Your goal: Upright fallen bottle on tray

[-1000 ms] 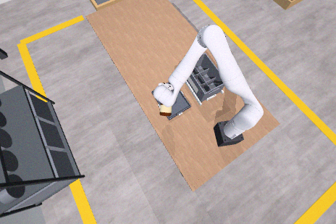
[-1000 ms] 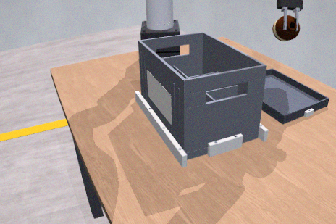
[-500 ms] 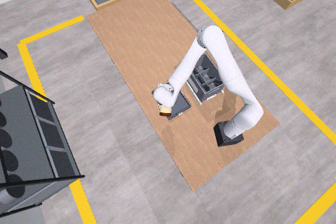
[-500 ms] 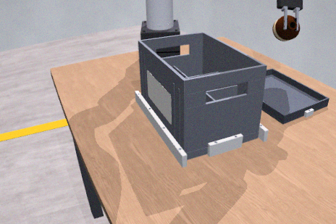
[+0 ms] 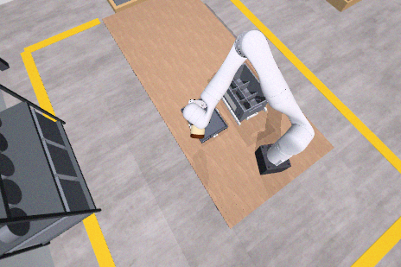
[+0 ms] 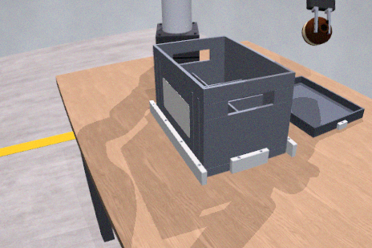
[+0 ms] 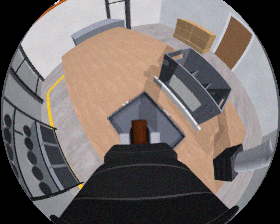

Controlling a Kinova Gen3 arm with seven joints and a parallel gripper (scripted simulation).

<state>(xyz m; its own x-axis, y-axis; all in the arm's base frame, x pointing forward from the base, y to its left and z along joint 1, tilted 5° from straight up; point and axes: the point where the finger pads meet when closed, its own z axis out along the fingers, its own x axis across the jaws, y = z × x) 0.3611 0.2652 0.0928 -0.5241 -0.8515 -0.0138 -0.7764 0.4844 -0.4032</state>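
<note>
Now: hand 4 cm past the brown bottle, 2 cm to the right of it and 2 cm above it. Round my hand: dark grey tray: 19 cm below, 5 cm to the right, 2 cm ahead; then dark grey crate: 32 cm to the right, 12 cm below, 4 cm ahead.
</note>
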